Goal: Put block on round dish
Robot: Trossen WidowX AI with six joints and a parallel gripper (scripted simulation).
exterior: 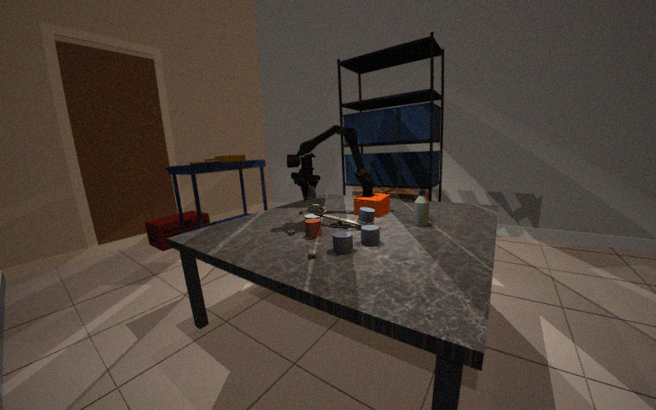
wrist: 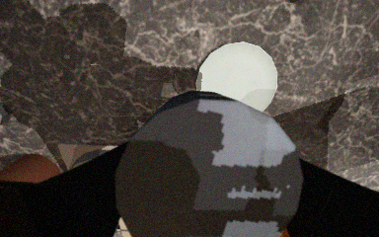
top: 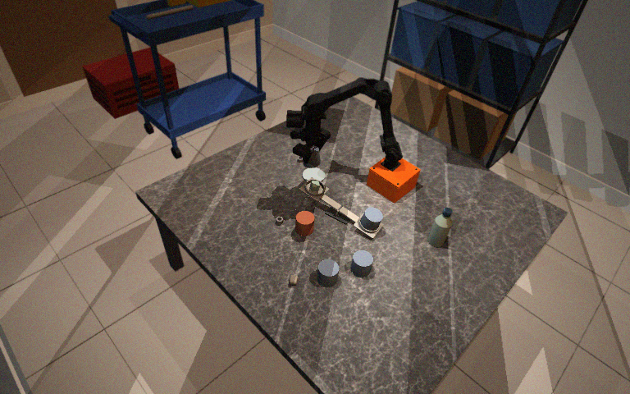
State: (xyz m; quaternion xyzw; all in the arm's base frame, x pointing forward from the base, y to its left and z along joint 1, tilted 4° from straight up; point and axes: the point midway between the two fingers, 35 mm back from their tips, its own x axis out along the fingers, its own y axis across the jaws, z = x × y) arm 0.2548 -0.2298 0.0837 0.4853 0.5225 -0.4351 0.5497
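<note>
My gripper tip is 7 cm short of the green block, 9 cm to the right of it and 5 cm above it. The rest, counted from my gripper tip: blue-grey cup: 2 cm ahead, 37 cm to the left, 7 cm below; orange-red cup: 22 cm ahead, 17 cm to the left, 10 cm below; pale round dish: 5 cm behind, 2 cm to the right, 13 cm below.
</note>
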